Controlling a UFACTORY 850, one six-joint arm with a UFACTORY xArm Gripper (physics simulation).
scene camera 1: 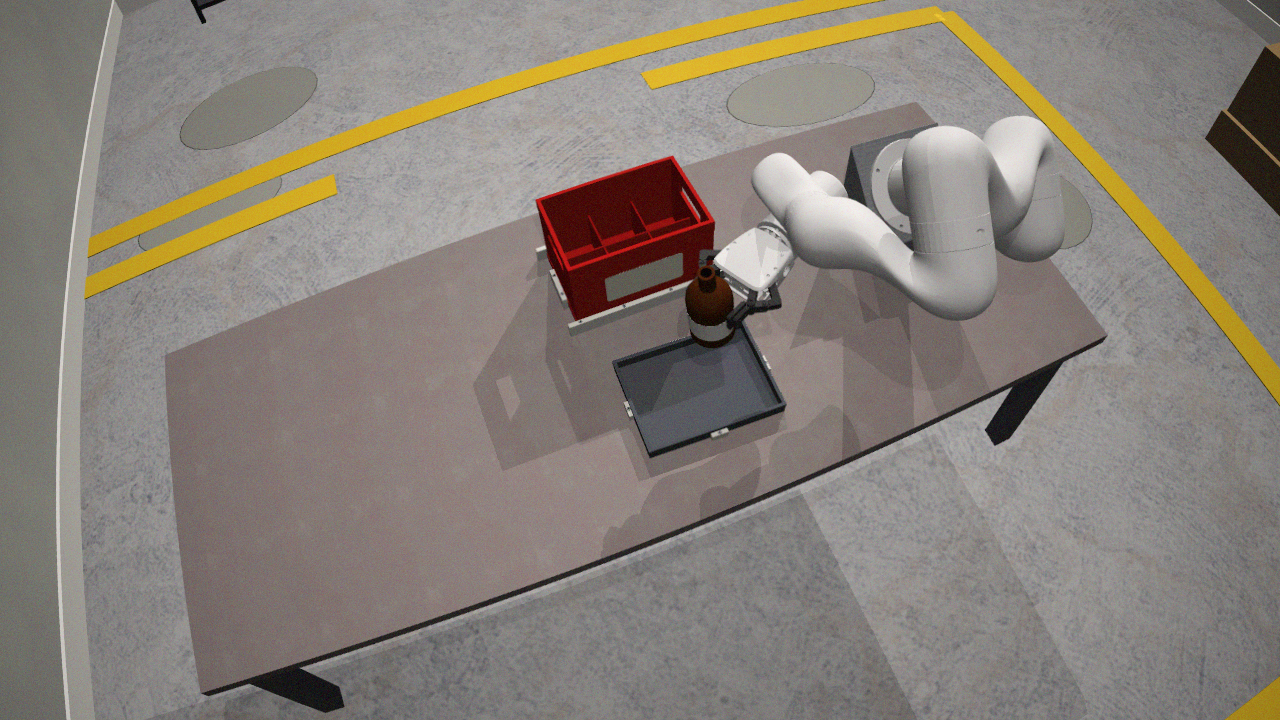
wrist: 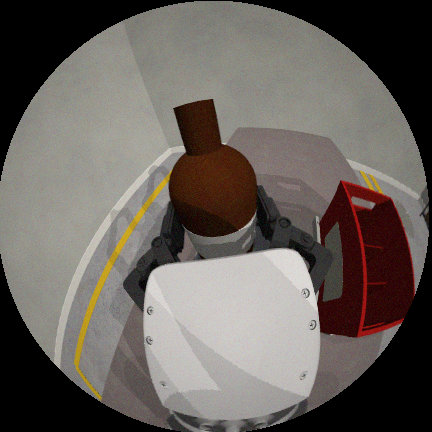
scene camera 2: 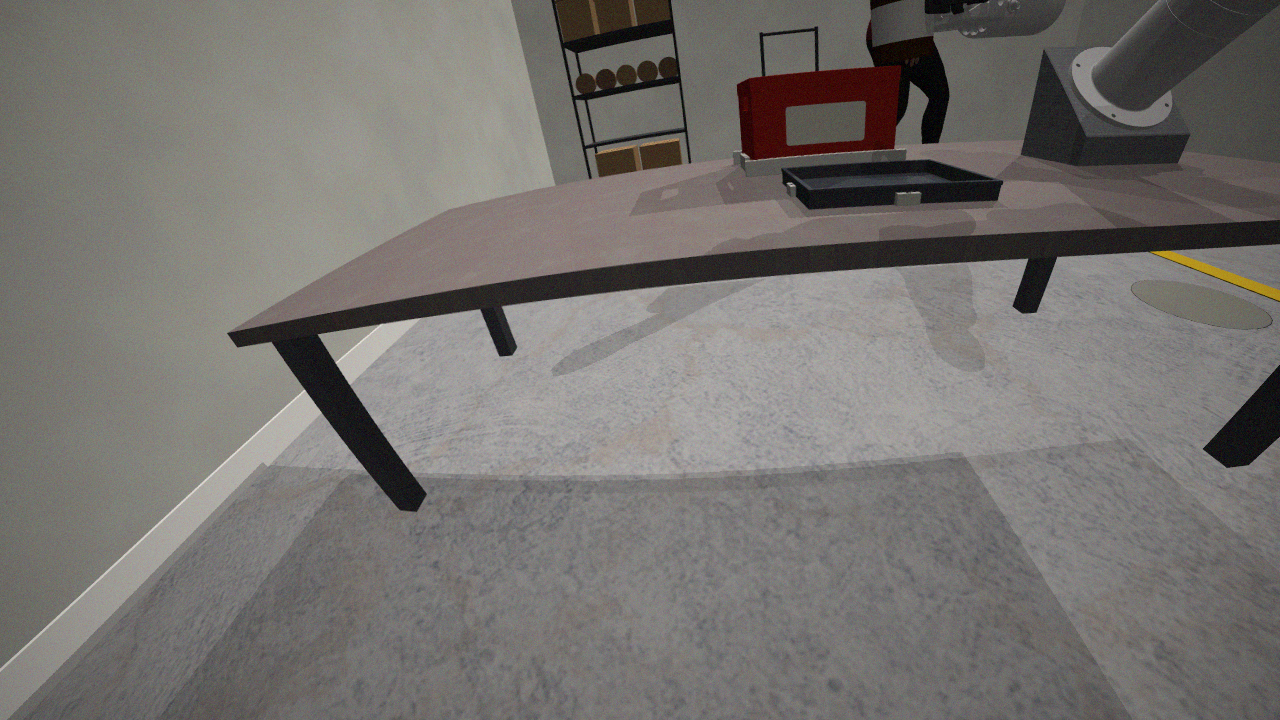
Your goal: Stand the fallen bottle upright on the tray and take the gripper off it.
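The brown bottle with a white label is held about upright, its neck pointing up. My gripper is shut on its body, one finger on each side, around the label. In the second scene view the bottle's base is well above the table, and its upper part is cut off by the top edge. The dark grey tray lies flat on the table. In the first scene view the bottle overlaps the tray's back right part.
A red crate with dividers stands behind the tray, left of the gripper in the first scene view, inside white strips. The arm's grey base stands at the right. A person and a shelf rack are behind the table.
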